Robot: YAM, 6 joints.
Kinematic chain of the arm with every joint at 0, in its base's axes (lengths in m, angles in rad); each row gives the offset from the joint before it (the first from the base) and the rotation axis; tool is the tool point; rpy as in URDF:
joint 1: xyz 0 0 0.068 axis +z
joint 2: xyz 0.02 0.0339 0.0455 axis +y
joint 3: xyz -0.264 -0.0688 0 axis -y
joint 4: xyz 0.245 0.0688 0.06 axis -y
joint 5: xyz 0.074 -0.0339 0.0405 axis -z
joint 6: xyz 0.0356 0 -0.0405 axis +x
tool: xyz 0 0 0 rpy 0 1.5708 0
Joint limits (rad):
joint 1: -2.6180..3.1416
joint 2: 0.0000..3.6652
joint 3: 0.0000..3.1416
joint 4: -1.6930..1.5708
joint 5: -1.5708..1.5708
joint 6: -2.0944..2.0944
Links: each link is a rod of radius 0.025 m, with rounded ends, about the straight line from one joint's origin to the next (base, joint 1, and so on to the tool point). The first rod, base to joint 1, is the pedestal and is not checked.
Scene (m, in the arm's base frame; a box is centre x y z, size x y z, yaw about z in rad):
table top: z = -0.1
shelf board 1: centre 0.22 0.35 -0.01 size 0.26 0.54 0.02 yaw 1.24
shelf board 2: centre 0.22 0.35 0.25 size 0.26 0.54 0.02 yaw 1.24
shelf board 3: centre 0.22 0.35 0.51 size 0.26 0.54 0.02 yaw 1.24
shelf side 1: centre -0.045 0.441 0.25 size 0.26 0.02 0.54 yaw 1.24
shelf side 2: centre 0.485 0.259 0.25 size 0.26 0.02 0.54 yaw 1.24
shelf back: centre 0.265 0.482 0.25 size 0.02 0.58 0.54 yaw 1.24
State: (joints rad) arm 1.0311 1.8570 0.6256 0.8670 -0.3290 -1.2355
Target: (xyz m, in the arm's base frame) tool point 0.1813 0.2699 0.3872
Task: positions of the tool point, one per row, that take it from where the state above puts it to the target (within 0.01 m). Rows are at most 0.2 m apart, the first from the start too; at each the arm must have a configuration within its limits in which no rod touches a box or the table.
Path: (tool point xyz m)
1: 0.1436 0.2236 0.1243
2: 0.1159 0.1593 0.1173
3: 0.1536 0.1656 0.2478
4: 0.1275 0.1133 0.3872
5: 0.1617 0.1838 0.3981
6: 0.1813 0.2699 0.3872

